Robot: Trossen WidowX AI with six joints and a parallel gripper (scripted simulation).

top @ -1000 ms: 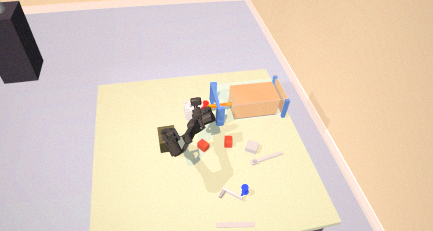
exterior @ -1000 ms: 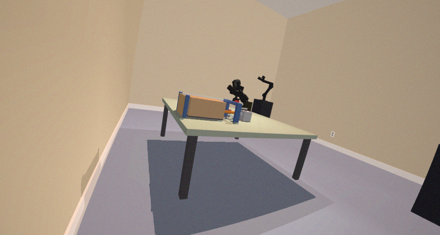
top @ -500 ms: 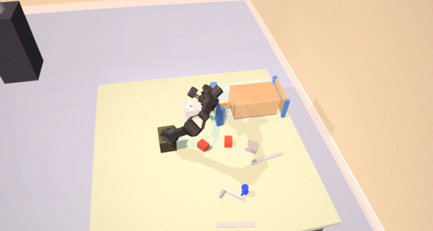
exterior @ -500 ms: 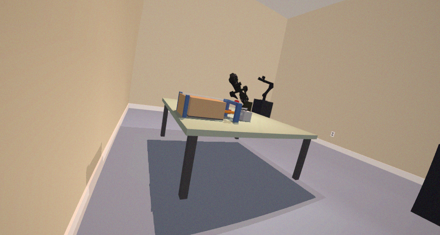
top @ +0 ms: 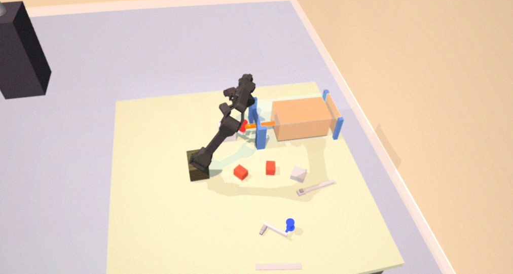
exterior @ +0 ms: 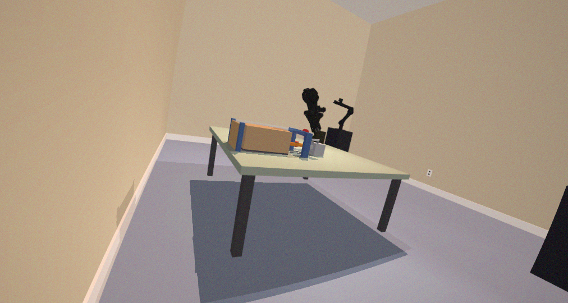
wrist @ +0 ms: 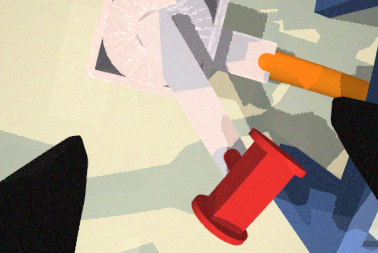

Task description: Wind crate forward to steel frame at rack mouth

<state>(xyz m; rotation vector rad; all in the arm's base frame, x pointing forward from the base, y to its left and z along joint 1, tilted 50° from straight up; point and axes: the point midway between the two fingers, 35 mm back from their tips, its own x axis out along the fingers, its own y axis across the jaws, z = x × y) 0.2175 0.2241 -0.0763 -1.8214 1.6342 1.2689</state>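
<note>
My gripper tip is 100 mm above the red-knobbed handle, 10 mm to the left of it and 10 mm short of it. Also, from my gripper tip: winch 180 mm below, 50 mm behind, 30 mm to the left; red spool grip 80 mm below, 40 mm to the right, 40 mm ahead; blue steel frame 120 mm ahead, 110 mm below, 40 mm to the left.
</note>
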